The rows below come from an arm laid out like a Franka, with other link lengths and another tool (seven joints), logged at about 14 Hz.
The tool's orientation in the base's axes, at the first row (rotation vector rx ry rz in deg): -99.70, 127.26, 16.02
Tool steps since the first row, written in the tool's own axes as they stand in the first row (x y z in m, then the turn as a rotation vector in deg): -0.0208, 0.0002, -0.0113, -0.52, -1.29, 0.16; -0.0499, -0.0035, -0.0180, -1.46, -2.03, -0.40; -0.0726, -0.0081, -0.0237, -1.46, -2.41, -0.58; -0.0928, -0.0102, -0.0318, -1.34, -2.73, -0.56; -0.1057, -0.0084, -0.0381, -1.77, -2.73, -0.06; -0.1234, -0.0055, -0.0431, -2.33, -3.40, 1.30; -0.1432, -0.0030, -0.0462, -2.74, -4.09, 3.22; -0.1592, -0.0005, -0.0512, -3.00, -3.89, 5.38; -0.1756, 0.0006, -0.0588, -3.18, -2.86, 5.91; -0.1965, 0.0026, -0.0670, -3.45, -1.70, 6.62; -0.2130, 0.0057, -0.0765, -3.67, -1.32, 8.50; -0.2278, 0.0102, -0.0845, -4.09, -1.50, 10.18
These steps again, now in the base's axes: 0.0030, 0.0152, 0.0179, 1.38, 0.21, 0.08; 0.0121, 0.0385, 0.0346, 2.24, 0.70, 0.96; 0.0209, 0.0561, 0.0481, 2.58, 0.54, 1.14; 0.0263, 0.0712, 0.0629, 2.87, 0.36, 1.09; 0.0267, 0.0813, 0.0733, 3.02, 0.92, 0.78; 0.0271, 0.0964, 0.0842, 3.95, 1.72, -0.27; 0.0286, 0.1140, 0.0940, 4.94, 2.57, -1.90; 0.0291, 0.1275, 0.1043, 5.06, 3.58, -3.83; 0.0307, 0.1401, 0.1172, 4.16, 4.18, -4.30; 0.0324, 0.1568, 0.1322, 3.18, 4.94, -4.91; 0.0318, 0.1694, 0.1468, 3.08, 5.87, -6.60; 0.0298, 0.1813, 0.1593, 3.54, 6.77, -8.01
